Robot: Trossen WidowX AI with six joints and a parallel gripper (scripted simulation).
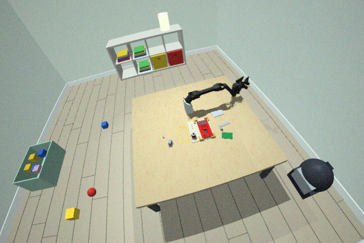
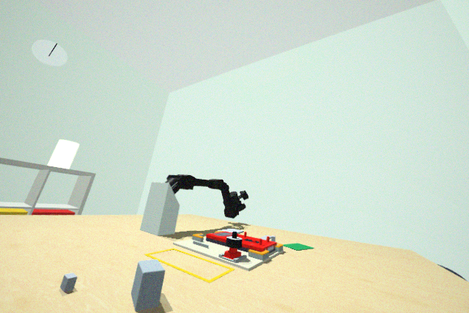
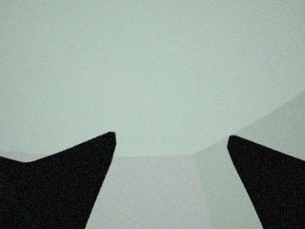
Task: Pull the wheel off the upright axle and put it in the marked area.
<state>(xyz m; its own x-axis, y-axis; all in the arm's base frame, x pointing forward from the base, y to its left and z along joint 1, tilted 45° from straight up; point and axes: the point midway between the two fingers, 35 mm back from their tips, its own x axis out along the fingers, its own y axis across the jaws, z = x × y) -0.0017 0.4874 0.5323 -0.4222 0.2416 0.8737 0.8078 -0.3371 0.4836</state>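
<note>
The black wheel is 36 cm ahead of my gripper tip, 84 cm to the right of it and 15 cm below it. The rest, counted from my gripper tip: green tile: 49 cm ahead, 54 cm to the right, 18 cm below; black upright axle: 36 cm ahead, 83 cm to the right, 15 cm below; grey bar: 36 cm ahead, 50 cm to the right, 18 cm below.
</note>
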